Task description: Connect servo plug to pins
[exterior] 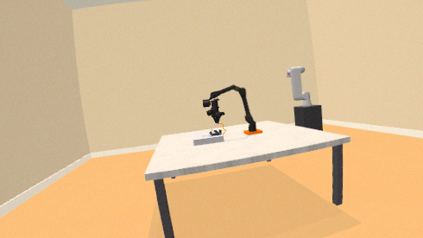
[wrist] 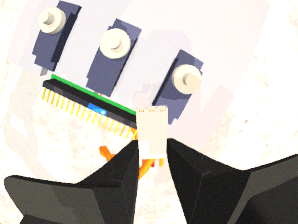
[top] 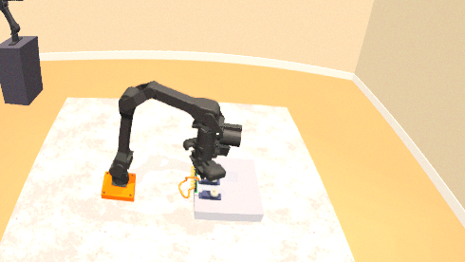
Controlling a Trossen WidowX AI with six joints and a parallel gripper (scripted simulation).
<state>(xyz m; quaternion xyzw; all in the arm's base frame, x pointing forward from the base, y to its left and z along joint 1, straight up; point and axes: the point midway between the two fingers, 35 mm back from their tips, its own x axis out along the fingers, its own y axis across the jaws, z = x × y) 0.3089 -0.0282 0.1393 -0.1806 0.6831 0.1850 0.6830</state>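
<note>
My gripper tip is now 10 mm past the blue band, 50 mm to the right of it and 50 mm above it. Round my gripper tip: servo 40 mm ahead, 60 mm to the left, 80 mm below; printed holder 140 mm ahead, 60 mm to the left, 100 mm below.
</note>
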